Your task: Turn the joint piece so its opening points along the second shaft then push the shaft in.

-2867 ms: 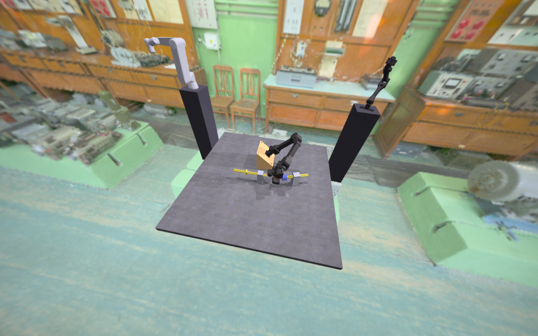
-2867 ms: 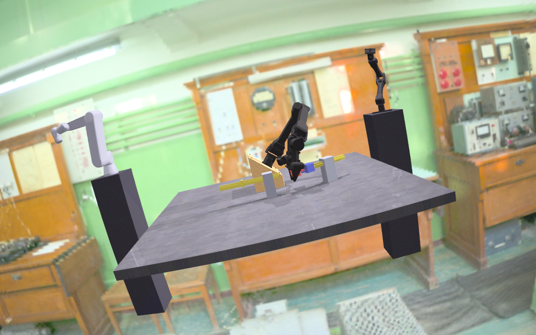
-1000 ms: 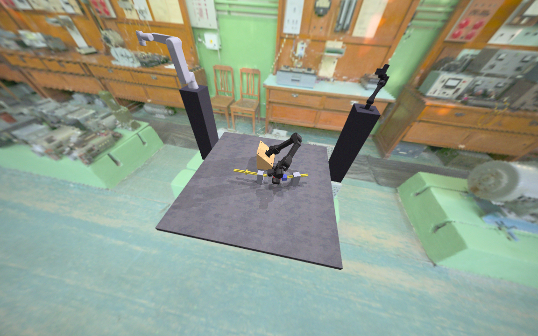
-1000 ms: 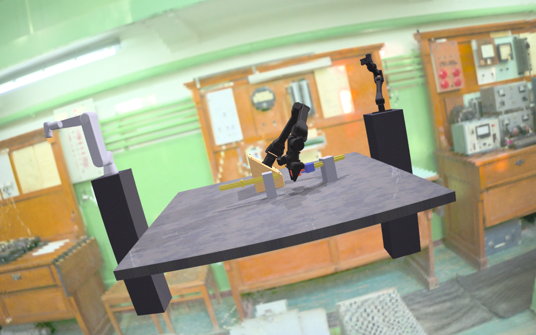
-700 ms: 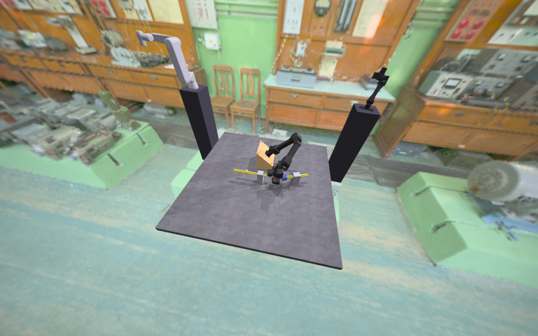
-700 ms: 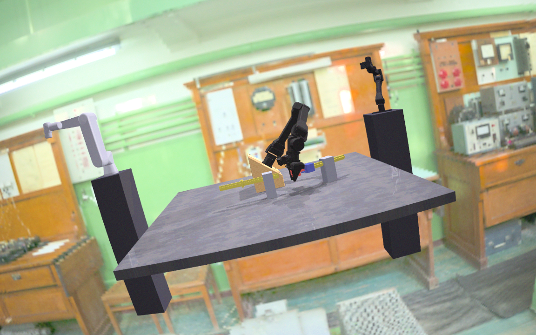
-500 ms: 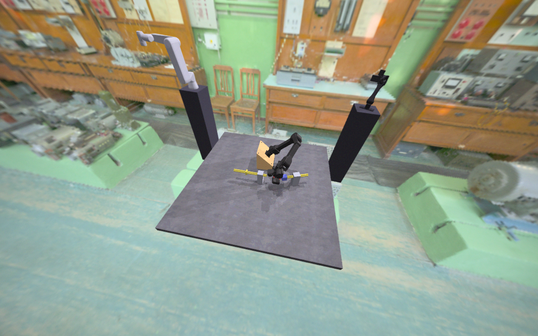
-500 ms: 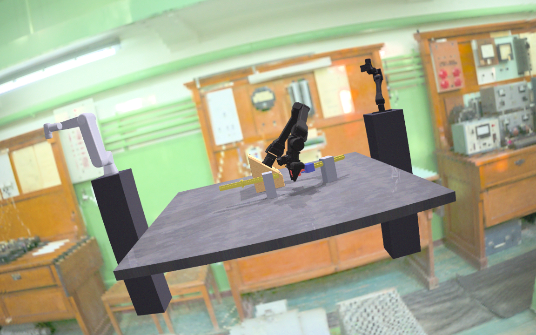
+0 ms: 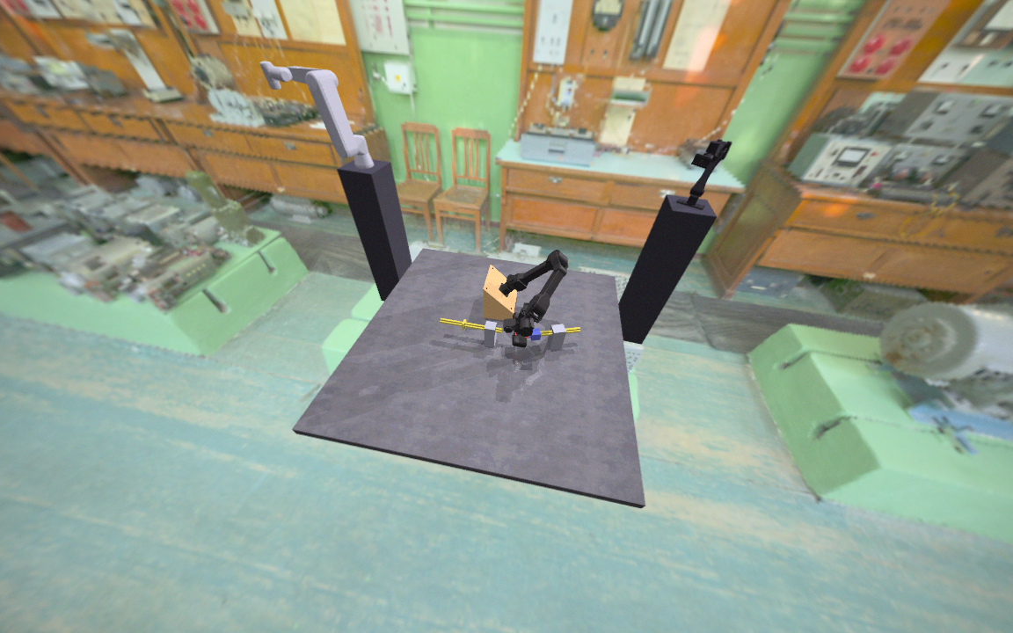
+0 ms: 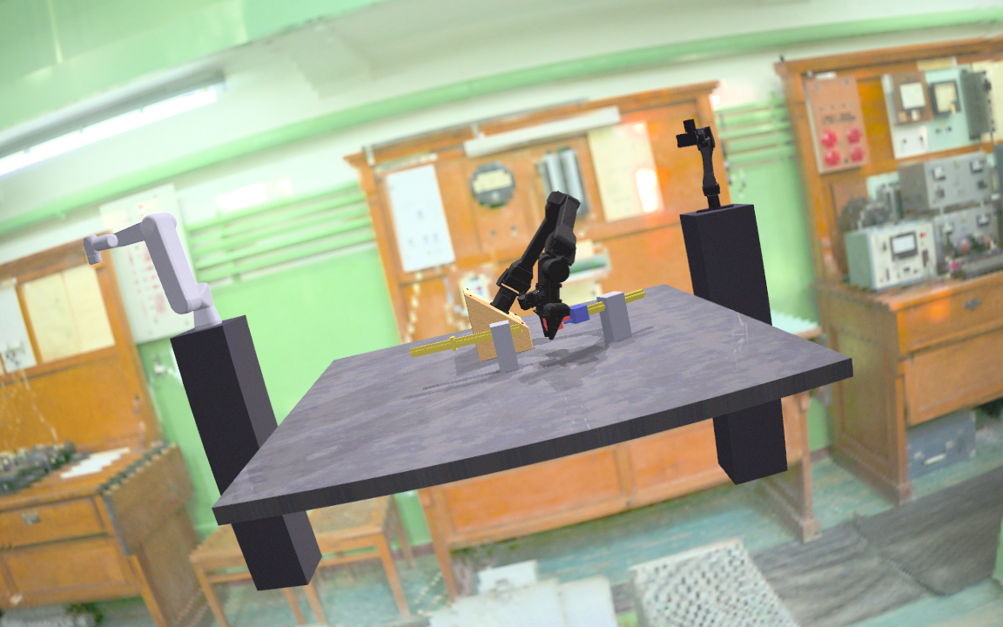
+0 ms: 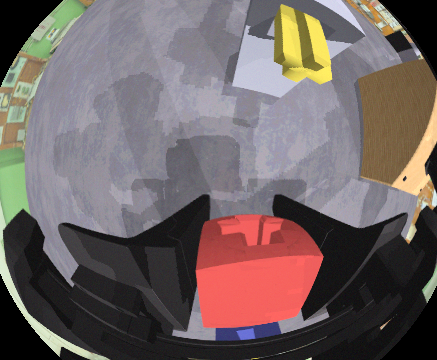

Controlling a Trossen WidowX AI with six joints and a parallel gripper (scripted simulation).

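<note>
Now: the red square joint piece 2 cm to the left of my gripper tip and 4 cm above it.
</note>
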